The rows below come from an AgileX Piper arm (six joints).
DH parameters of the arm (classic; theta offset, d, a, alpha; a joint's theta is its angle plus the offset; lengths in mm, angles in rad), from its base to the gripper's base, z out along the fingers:
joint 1: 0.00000 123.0 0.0 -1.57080
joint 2: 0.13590 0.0 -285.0 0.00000
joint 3: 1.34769 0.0 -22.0 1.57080
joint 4: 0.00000 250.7 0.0 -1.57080
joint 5: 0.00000 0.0 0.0 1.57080
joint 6: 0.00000 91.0 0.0 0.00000
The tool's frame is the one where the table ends.
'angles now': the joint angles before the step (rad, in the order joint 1, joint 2, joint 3, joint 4, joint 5, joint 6). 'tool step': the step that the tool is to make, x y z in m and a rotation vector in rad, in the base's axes. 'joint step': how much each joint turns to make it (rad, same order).
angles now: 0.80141 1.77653 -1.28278 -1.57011 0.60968 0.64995
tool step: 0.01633 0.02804 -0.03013 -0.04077 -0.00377 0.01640
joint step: 0.02070 0.14019 -0.08123 -0.07017 0.01799 0.05408
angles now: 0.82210 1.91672 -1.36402 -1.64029 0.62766 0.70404
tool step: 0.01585 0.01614 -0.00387 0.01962 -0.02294 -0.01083
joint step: 0.00053 0.08184 -0.10550 -0.00557 0.01215 0.00923
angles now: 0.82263 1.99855 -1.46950 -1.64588 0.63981 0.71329
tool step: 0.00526 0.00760 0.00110 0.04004 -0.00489 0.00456
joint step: 0.00092 0.02704 -0.04538 -0.00088 -0.01210 0.02584
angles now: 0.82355 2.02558 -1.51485 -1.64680 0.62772 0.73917
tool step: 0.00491 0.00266 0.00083 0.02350 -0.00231 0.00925
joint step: -0.00702 0.01452 -0.02548 -0.00674 -0.02000 0.01625
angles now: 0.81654 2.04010 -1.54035 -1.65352 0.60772 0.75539
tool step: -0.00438 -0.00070 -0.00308 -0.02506 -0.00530 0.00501
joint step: 0.00732 -0.00786 0.02641 -0.02220 0.01101 0.00491
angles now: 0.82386 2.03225 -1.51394 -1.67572 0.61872 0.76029
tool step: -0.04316 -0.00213 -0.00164 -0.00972 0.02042 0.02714
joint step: 0.07671 -0.10189 0.16520 -0.02020 0.04490 0.06306
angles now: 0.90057 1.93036 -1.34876 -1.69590 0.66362 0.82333
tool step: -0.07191 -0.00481 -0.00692 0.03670 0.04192 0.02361
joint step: 0.15699 -0.13860 0.22879 0.01594 0.09692 0.13215
